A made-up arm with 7 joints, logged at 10 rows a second.
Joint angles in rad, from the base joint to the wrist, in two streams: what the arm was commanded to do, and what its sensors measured. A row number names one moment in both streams.
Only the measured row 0 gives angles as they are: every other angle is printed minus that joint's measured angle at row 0.
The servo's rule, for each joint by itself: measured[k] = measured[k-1] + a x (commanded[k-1-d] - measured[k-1]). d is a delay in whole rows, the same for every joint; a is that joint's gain. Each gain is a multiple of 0.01, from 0.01 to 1. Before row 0 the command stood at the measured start. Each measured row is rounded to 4 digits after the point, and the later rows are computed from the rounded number. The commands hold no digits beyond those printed.
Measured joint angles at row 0:
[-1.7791, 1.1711, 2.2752, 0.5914, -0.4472, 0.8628, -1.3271]
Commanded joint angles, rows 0 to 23:
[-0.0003, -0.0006, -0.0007, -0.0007, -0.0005, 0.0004, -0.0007]
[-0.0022, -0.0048, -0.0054, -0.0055, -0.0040, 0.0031, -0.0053]
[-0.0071, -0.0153, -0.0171, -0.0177, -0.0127, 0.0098, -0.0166]
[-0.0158, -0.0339, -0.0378, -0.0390, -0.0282, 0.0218, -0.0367]
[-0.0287, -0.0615, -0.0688, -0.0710, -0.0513, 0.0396, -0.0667]
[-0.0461, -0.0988, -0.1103, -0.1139, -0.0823, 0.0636, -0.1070]
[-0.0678, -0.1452, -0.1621, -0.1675, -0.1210, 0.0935, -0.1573]
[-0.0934, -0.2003, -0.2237, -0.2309, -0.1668, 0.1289, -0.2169]
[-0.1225, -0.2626, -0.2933, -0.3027, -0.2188, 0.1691, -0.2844]
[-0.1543, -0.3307, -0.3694, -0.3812, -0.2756, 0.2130, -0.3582]
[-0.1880, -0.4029, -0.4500, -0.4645, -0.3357, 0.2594, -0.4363]
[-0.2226, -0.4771, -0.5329, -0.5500, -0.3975, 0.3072, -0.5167]
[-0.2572, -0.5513, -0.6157, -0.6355, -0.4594, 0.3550, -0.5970]
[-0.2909, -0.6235, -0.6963, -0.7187, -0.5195, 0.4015, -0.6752]
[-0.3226, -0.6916, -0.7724, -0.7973, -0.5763, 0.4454, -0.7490]
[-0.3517, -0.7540, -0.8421, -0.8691, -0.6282, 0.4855, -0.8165]
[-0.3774, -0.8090, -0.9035, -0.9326, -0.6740, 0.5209, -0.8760]
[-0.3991, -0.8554, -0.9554, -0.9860, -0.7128, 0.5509, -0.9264]
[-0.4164, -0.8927, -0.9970, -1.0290, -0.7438, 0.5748, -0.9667]
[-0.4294, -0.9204, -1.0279, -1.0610, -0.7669, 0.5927, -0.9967]
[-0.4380, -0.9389, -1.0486, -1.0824, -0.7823, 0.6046, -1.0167]
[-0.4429, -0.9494, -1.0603, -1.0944, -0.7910, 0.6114, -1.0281]
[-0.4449, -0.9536, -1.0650, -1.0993, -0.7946, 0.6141, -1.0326]
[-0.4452, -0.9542, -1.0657, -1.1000, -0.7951, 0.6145, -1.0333]
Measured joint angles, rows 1 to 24:
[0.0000, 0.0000, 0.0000, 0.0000, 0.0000, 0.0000, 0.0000]
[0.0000, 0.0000, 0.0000, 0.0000, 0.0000, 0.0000, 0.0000]
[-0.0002, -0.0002, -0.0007, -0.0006, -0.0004, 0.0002, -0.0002]
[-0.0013, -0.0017, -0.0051, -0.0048, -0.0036, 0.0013, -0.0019]
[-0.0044, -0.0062, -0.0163, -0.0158, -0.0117, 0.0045, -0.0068]
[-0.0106, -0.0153, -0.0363, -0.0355, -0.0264, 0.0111, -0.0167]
[-0.0204, -0.0305, -0.0665, -0.0657, -0.0486, 0.0219, -0.0332]
[-0.0343, -0.0530, -0.1072, -0.1067, -0.0786, 0.0377, -0.0576]
[-0.0524, -0.0834, -0.1583, -0.1584, -0.1163, 0.0589, -0.0905]
[-0.0745, -0.1220, -0.2191, -0.2200, -0.1612, 0.0855, -0.1322]
[-0.1004, -0.1684, -0.2881, -0.2903, -0.2125, 0.1173, -0.1824]
[-0.1295, -0.2220, -0.3637, -0.3676, -0.2687, 0.1537, -0.2404]
[-0.1611, -0.2817, -0.4440, -0.4500, -0.3283, 0.1939, -0.3050]
[-0.1943, -0.3462, -0.5267, -0.5350, -0.3899, 0.2370, -0.3749]
[-0.2283, -0.4139, -0.6095, -0.6204, -0.4518, 0.2818, -0.4482]
[-0.2621, -0.4831, -0.6902, -0.7040, -0.5121, 0.3273, -0.5231]
[-0.2948, -0.5519, -0.7666, -0.7833, -0.5692, 0.3722, -0.5976]
[-0.3255, -0.6186, -0.8368, -0.8562, -0.6217, 0.4153, -0.6698]
[-0.3535, -0.6814, -0.8988, -0.9211, -0.6682, 0.4554, -0.7378]
[-0.3781, -0.7388, -0.9514, -0.9763, -0.7079, 0.4917, -0.8000]
[-0.3988, -0.7896, -0.9938, -1.0211, -0.7399, 0.5233, -0.8550]
[-0.4153, -0.8328, -1.0255, -1.0550, -0.7639, 0.5497, -0.9018]
[-0.4276, -0.8678, -1.0470, -1.0783, -0.7803, 0.5706, -0.9397]
[-0.4359, -0.8947, -1.0594, -1.0920, -0.7898, 0.5861, -0.9689]
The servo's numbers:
d 2
a 0.54 0.33 0.93 0.85 0.89 0.38 0.33

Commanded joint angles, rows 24 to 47:
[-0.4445, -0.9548, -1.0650, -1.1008, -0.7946, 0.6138, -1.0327]
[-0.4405, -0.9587, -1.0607, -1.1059, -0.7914, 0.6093, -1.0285]
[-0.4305, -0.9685, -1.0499, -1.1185, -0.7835, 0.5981, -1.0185]
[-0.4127, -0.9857, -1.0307, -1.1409, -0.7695, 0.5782, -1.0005]
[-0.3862, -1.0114, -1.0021, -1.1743, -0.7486, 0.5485, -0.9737]
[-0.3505, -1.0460, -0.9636, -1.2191, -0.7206, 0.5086, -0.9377]
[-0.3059, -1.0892, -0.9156, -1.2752, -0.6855, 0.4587, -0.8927]
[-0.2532, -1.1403, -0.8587, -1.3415, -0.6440, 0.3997, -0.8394]
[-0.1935, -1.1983, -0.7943, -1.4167, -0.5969, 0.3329, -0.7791]
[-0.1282, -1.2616, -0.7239, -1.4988, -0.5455, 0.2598, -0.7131]
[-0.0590, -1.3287, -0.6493, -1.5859, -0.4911, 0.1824, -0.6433]
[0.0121, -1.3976, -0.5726, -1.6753, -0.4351, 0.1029, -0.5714]
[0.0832, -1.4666, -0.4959, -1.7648, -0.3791, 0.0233, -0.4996]
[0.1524, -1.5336, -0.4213, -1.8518, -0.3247, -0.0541, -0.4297]
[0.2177, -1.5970, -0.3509, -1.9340, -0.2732, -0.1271, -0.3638]
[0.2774, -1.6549, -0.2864, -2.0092, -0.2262, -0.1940, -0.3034]
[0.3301, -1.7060, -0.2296, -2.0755, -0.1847, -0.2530, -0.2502]
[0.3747, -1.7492, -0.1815, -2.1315, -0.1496, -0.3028, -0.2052]
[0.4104, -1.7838, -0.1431, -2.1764, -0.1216, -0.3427, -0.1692]
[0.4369, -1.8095, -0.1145, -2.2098, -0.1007, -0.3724, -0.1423]
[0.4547, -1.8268, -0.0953, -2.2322, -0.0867, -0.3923, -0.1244]
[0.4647, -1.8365, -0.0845, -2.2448, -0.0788, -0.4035, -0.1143]
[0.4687, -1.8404, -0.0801, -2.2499, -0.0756, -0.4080, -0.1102]
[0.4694, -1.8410, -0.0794, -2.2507, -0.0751, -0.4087, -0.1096]
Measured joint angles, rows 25 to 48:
[-0.4408, -0.9141, -1.0646, -1.0982, -0.7941, 0.5967, -0.9899]
[-0.4432, -0.9273, -1.0656, -1.0997, -0.7950, 0.6035, -1.0042]
[-0.4439, -0.9364, -1.0650, -1.1006, -0.7946, 0.6074, -1.0136]
[-0.4421, -0.9438, -1.0610, -1.1051, -0.7918, 0.6081, -1.0185]
[-0.4358, -0.9520, -1.0507, -1.1165, -0.7844, 0.6043, -1.0185]
[-0.4233, -0.9631, -1.0321, -1.1372, -0.7711, 0.5944, -1.0126]
[-0.4033, -0.9790, -1.0042, -1.1687, -0.7511, 0.5770, -0.9998]
[-0.3748, -1.0011, -0.9664, -1.2115, -0.7240, 0.5510, -0.9793]
[-0.3376, -1.0302, -0.9192, -1.2656, -0.6897, 0.5159, -0.9507]
[-0.2920, -1.0665, -0.8629, -1.3301, -0.6490, 0.4717, -0.9140]
[-0.2388, -1.1100, -0.7991, -1.4037, -0.6026, 0.4190, -0.8695]
[-0.1791, -1.1600, -0.7292, -1.4845, -0.5518, 0.3585, -0.8179]
[-0.1142, -1.2157, -0.6549, -1.5707, -0.4978, 0.2916, -0.7603]
[-0.0460, -1.2757, -0.5784, -1.6596, -0.4420, 0.2199, -0.6980]
[0.0238, -1.3387, -0.5017, -1.7490, -0.3860, 0.1452, -0.6325]
[0.0932, -1.4030, -0.4269, -1.8364, -0.3314, 0.0695, -0.5656]
[0.1604, -1.4670, -0.3562, -1.9194, -0.2796, -0.0052, -0.4990]
[0.2236, -1.5290, -0.2913, -1.9957, -0.2321, -0.0769, -0.4345]
[0.2811, -1.5874, -0.2339, -2.0635, -0.1899, -0.1438, -0.3737]
[0.3316, -1.6408, -0.1852, -2.1213, -0.1540, -0.2042, -0.3181]
[0.3742, -1.6880, -0.1460, -2.1681, -0.1252, -0.2568, -0.2690]
[0.4081, -1.7281, -0.1167, -2.2035, -0.1034, -0.3007, -0.2272]
[0.4333, -1.7607, -0.0968, -2.2279, -0.0885, -0.3355, -0.1933]
[0.4503, -1.7857, -0.0854, -2.2423, -0.0799, -0.3613, -0.1672]

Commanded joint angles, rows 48 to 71:
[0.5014, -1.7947, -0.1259, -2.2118, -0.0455, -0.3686, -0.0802]
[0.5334, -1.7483, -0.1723, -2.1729, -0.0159, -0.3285, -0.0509]
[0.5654, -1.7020, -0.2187, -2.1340, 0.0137, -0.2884, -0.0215]
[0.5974, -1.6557, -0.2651, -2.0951, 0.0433, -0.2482, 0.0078]
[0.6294, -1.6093, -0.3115, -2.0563, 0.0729, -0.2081, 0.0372]
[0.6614, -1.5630, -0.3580, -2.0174, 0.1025, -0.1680, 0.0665]
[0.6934, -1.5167, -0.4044, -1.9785, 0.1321, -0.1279, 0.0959]
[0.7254, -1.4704, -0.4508, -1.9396, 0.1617, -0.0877, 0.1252]
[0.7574, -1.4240, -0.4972, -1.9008, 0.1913, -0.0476, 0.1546]
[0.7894, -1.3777, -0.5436, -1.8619, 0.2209, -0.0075, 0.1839]
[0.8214, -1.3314, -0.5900, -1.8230, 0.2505, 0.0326, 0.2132]
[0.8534, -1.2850, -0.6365, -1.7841, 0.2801, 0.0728, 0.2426]
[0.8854, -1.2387, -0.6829, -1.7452, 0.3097, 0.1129, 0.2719]
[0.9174, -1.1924, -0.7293, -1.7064, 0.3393, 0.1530, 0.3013]
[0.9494, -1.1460, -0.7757, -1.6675, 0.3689, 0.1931, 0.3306]
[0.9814, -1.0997, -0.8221, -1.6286, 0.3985, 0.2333, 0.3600]
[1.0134, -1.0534, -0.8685, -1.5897, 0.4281, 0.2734, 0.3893]
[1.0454, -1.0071, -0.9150, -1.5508, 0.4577, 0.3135, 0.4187]
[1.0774, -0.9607, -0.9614, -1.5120, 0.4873, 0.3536, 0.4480]
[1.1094, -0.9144, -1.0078, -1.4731, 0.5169, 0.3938, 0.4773]
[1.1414, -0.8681, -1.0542, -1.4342, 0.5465, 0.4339, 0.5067]
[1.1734, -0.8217, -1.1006, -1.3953, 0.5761, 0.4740, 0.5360]
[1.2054, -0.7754, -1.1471, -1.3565, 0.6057, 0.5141, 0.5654]
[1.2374, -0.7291, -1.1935, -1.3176, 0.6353, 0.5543, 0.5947]
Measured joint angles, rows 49 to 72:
[0.4602, -1.8038, -0.0805, -2.2488, -0.0761, -0.3790, -0.1484]
[0.4652, -1.8161, -0.0795, -2.2504, -0.0752, -0.3903, -0.1356]
[0.4847, -1.8090, -0.1227, -2.2176, -0.0488, -0.3821, -0.1173]
[0.5110, -1.7890, -0.1688, -2.1796, -0.0195, -0.3617, -0.0954]
[0.5404, -1.7603, -0.2152, -2.1408, 0.0100, -0.3338, -0.0710]
[0.5712, -1.7258, -0.2616, -2.1020, 0.0396, -0.3013, -0.0450]
[0.6026, -1.6874, -0.3080, -2.0632, 0.0692, -0.2659, -0.0179]
[0.6344, -1.6463, -0.3545, -2.0243, 0.0988, -0.2287, 0.0100]
[0.6663, -1.6035, -0.4009, -1.9854, 0.1284, -0.1904, 0.0383]
[0.6982, -1.5596, -0.4473, -1.9465, 0.1580, -0.1514, 0.0670]
[0.7302, -1.5149, -0.4937, -1.9077, 0.1876, -0.1120, 0.0959]
[0.7622, -1.4696, -0.5401, -1.8688, 0.2172, -0.0723, 0.1249]
[0.7942, -1.4240, -0.5865, -1.8299, 0.2468, -0.0324, 0.1540]
[0.8262, -1.3781, -0.6330, -1.7910, 0.2764, 0.0076, 0.1832]
[0.8582, -1.3321, -0.6794, -1.7521, 0.3060, 0.0476, 0.2125]
[0.8902, -1.2860, -0.7258, -1.7133, 0.3356, 0.0877, 0.2418]
[0.9222, -1.2398, -0.7722, -1.6744, 0.3652, 0.1278, 0.2711]
[0.9542, -1.1936, -0.8186, -1.6355, 0.3948, 0.1679, 0.3004]
[0.9862, -1.1473, -0.8650, -1.5966, 0.4244, 0.2080, 0.3297]
[1.0182, -1.1010, -0.9115, -1.5577, 0.4540, 0.2481, 0.3591]
[1.0502, -1.0547, -0.9579, -1.5189, 0.4836, 0.2882, 0.3884]
[1.0822, -1.0084, -1.0043, -1.4800, 0.5132, 0.3283, 0.4177]
[1.1142, -0.9621, -1.0507, -1.4411, 0.5428, 0.3684, 0.4471]
[1.1462, -0.9158, -1.0971, -1.4022, 0.5724, 0.4085, 0.4764]

